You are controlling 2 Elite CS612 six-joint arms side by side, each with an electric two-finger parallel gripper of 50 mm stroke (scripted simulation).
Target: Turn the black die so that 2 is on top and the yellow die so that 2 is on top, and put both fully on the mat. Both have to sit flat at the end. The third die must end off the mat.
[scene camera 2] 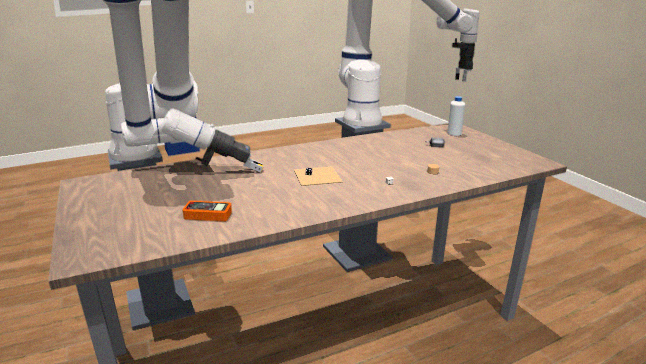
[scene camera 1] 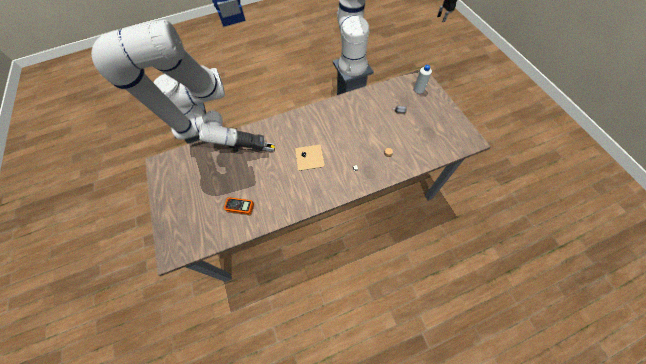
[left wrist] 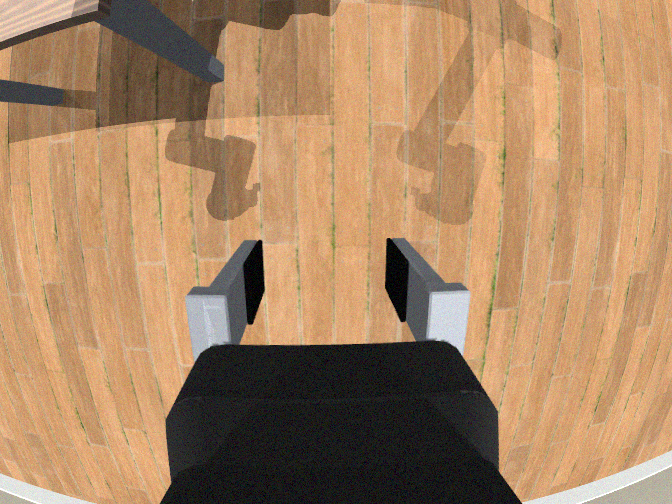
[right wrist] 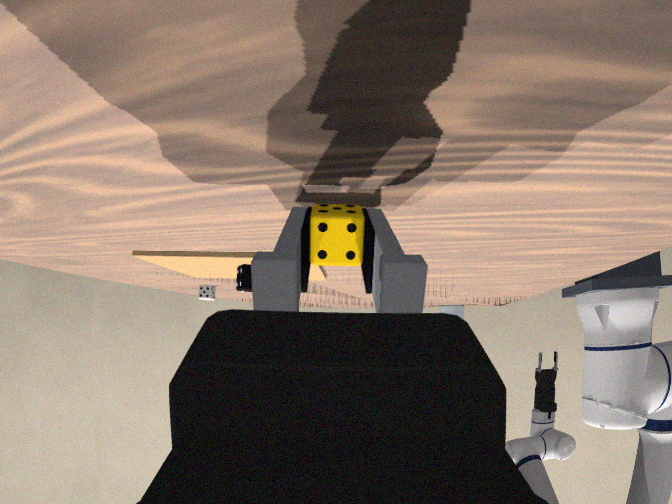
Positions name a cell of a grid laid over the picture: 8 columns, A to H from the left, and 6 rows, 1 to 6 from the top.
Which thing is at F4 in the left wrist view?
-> My left gripper.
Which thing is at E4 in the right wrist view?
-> My right gripper.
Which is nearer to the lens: the yellow die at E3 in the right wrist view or the tan mat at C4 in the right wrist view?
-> The yellow die.
